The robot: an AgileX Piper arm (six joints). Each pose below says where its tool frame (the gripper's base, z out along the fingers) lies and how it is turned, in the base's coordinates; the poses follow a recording.
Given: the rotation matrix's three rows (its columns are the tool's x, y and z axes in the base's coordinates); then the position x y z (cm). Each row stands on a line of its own.
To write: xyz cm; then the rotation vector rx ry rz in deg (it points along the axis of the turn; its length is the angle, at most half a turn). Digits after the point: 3 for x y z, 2 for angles.
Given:
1:
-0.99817, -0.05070, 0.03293
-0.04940, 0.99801, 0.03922
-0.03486, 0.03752, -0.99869
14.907, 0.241, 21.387
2:
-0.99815, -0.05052, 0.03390
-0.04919, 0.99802, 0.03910
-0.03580, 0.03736, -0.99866
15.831, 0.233, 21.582
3:
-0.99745, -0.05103, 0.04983
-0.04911, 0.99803, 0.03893
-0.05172, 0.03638, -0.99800
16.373, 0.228, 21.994
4:
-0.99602, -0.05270, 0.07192
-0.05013, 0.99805, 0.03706
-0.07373, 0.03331, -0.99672
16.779, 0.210, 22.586
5:
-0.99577, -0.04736, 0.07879
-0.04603, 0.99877, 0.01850
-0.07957, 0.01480, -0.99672
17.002, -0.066, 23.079
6:
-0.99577, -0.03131, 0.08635
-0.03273, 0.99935, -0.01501
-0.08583, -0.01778, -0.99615
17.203, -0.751, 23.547
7:
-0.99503, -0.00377, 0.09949
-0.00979, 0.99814, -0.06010
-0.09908, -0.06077, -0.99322
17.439, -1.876, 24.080
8:
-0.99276, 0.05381, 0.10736
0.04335, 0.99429, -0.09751
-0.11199, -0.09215, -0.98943
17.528, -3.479, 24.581
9:
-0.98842, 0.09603, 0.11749
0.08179, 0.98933, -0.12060
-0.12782, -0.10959, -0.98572
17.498, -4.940, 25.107
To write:
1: 14.907, 0.241, 21.387, -4.46, 177.97, 3.42
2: 15.831, 0.233, 21.582, -4.44, 177.91, 3.41
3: 16.373, 0.228, 21.994, -4.44, 177.00, 3.34
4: 16.779, 0.210, 22.586, -4.53, 175.74, 3.10
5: 17.002, -0.066, 23.079, -4.10, 175.40, 1.46
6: 17.203, -0.751, 23.547, -2.81, 175.03, -1.44
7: 17.439, -1.876, 24.080, -0.59, 174.22, -5.28
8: 17.528, -3.479, 24.581, 4.24, 173.45, -8.27
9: 17.498, -4.940, 25.107, 7.74, 172.47, -10.02
